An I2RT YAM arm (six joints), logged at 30 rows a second.
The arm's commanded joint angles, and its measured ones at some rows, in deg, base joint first. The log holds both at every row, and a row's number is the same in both.
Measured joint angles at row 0: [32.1, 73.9, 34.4, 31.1, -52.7, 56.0]
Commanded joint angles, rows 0 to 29: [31.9, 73.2, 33.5, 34.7, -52.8, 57.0]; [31.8, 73.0, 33.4, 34.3, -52.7, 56.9]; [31.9, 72.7, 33.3, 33.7, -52.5, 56.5]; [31.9, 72.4, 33.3, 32.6, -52.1, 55.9]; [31.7, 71.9, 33.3, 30.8, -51.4, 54.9]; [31.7, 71.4, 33.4, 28.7, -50.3, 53.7]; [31.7, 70.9, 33.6, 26.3, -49.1, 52.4]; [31.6, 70.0, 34.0, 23.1, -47.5, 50.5]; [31.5, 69.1, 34.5, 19.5, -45.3, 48.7]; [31.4, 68.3, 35.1, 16.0, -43.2, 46.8]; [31.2, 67.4, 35.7, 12.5, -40.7, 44.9]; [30.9, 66.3, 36.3, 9.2, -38.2, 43.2]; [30.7, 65.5, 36.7, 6.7, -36.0, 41.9]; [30.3, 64.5, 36.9, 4.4, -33.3, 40.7]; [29.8, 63.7, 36.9, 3.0, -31.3, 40.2]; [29.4, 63.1, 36.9, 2.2, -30.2, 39.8]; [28.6, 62.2, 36.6, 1.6, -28.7, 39.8]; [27.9, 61.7, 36.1, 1.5, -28.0, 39.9]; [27.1, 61.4, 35.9, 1.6, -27.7, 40.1]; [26.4, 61.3, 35.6, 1.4, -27.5, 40.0]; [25.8, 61.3, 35.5, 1.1, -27.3, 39.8]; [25.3, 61.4, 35.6, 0.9, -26.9, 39.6]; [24.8, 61.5, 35.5, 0.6, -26.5, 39.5]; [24.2, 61.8, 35.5, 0.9, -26.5, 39.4]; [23.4, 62.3, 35.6, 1.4, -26.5, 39.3]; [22.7, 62.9, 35.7, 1.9, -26.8, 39.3]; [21.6, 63.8, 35.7, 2.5, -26.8, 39.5]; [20.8, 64.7, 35.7, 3.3, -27.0, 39.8]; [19.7, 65.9, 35.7, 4.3, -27.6, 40.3]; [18.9, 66.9, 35.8, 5.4, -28.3, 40.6]
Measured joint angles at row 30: [20.8, 64.7, 35.7, 1.9, -28.2, 40.7]
